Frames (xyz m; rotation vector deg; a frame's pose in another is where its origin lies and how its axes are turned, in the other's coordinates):
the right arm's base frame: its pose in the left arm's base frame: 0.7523 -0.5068 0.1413 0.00 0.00 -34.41
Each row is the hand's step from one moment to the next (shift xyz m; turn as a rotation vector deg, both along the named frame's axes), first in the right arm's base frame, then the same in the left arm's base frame.
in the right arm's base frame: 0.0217 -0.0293 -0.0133 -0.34 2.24 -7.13
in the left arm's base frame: 0.0013 -0.0364 -0.0133 0.99 2.04 -7.13
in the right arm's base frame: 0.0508 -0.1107 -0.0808 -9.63 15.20 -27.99
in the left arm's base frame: -0.0206 -0.1200 -0.0808 0.64 17.98 -27.99
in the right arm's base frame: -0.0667 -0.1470 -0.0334 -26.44 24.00 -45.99
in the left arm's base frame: -0.1381 -0.0836 -0.0334 -8.25 34.74 -45.99
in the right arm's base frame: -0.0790 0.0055 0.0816 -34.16 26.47 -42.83
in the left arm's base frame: -0.0621 0.0492 0.0816 -13.22 41.14 -42.83
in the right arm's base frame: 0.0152 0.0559 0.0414 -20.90 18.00 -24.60
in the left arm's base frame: 0.0441 0.0375 0.0414 -7.07 26.66 -24.60
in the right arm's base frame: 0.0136 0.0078 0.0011 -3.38 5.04 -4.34
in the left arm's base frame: 0.0156 -0.0013 0.0011 0.06 6.07 -4.34
